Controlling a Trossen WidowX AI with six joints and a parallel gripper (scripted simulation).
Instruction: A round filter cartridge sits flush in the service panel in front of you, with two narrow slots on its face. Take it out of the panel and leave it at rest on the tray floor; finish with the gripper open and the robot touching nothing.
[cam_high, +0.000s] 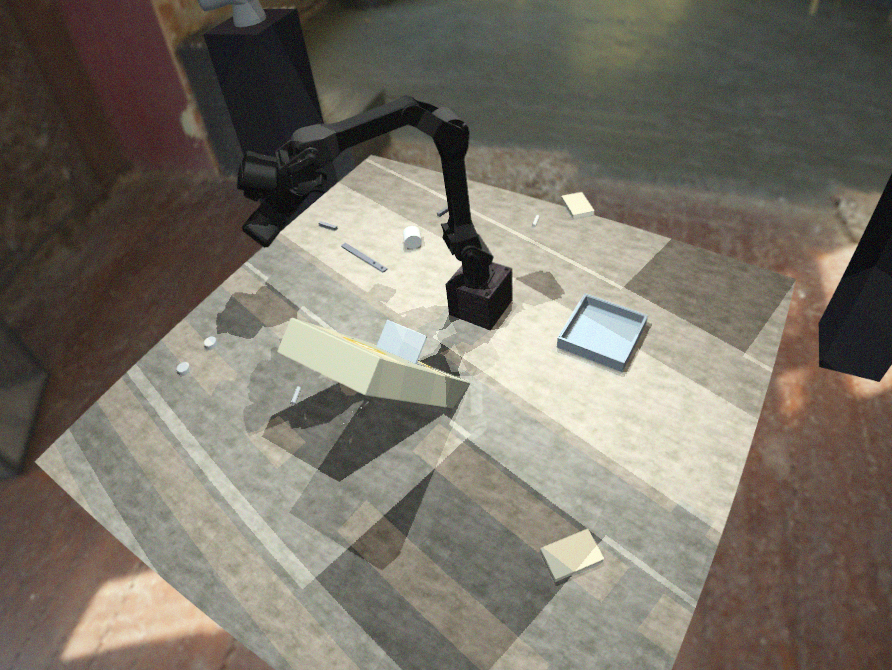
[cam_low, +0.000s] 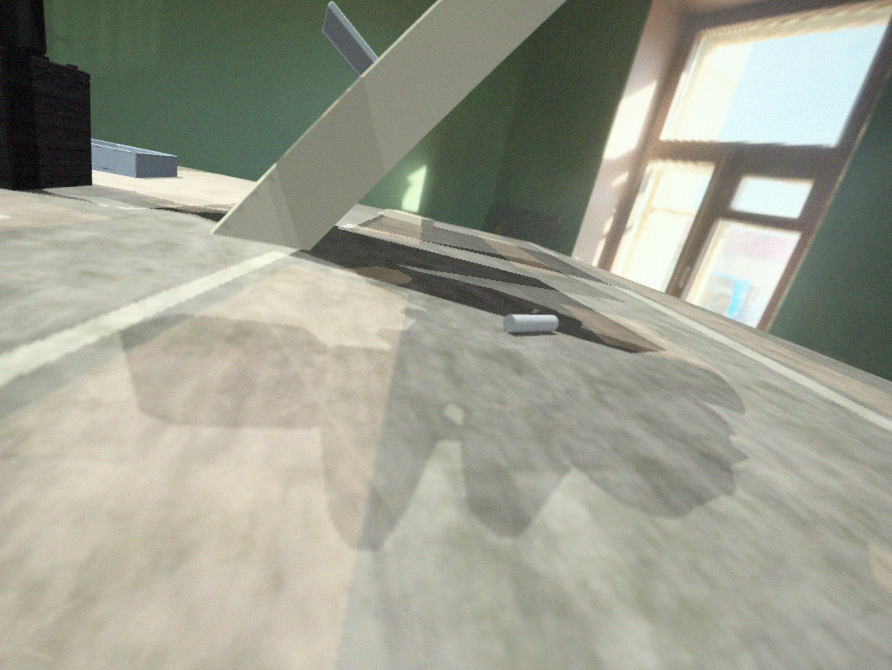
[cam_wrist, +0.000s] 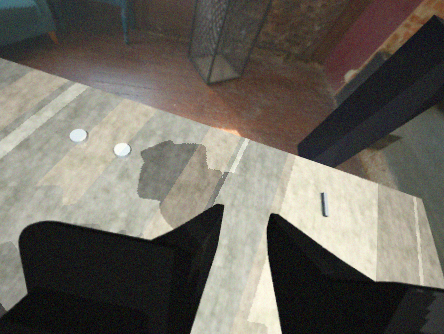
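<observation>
Right now my gripper tip is 220 mm short of the round white filter cartridge, 320 mm to the right of it and 70 mm above it. Round my gripper tip: cream service panel 180 mm ahead, 320 mm to the left, 140 mm below; tray 160 mm behind, 660 mm to the left, 300 mm below.
</observation>
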